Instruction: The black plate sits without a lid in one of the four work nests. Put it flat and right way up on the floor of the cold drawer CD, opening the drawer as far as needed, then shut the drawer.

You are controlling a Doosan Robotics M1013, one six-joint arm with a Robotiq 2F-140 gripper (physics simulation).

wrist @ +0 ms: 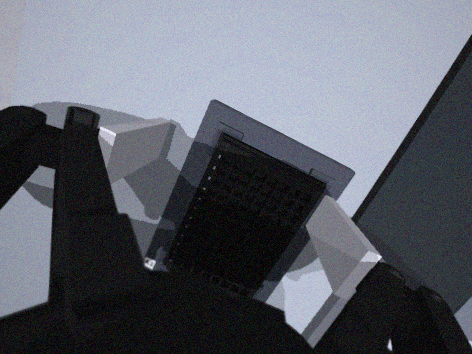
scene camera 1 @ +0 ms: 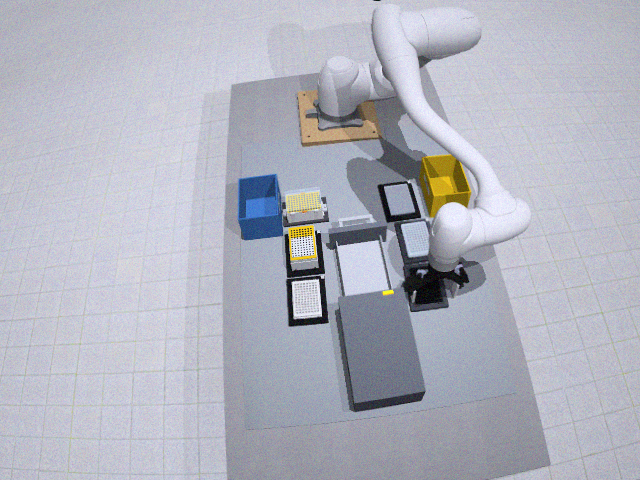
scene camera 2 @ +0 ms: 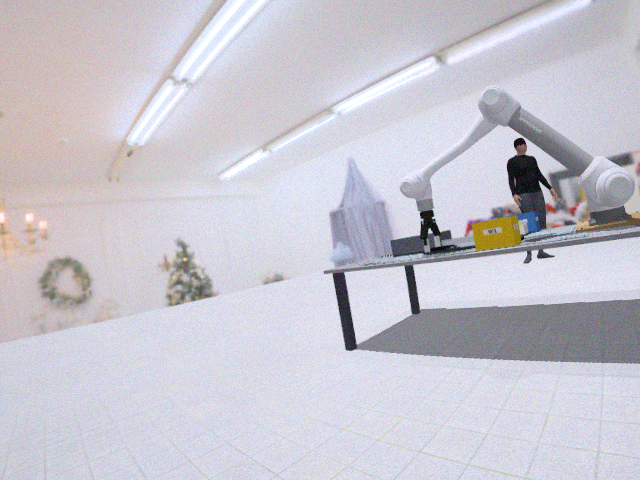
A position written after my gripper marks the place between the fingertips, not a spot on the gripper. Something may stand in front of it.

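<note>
Black plate [wrist: 248,206]. White plate [scene camera 1: 416,236]. Another white plate [scene camera 1: 306,294]. Cold drawer [scene camera 1: 384,368] [scene camera 2: 411,245] [wrist: 410,214]. Yellow-and-white rack [scene camera 1: 302,241], out of frame in the wrist view. My gripper [scene camera 1: 433,295] [wrist: 241,176].
</note>
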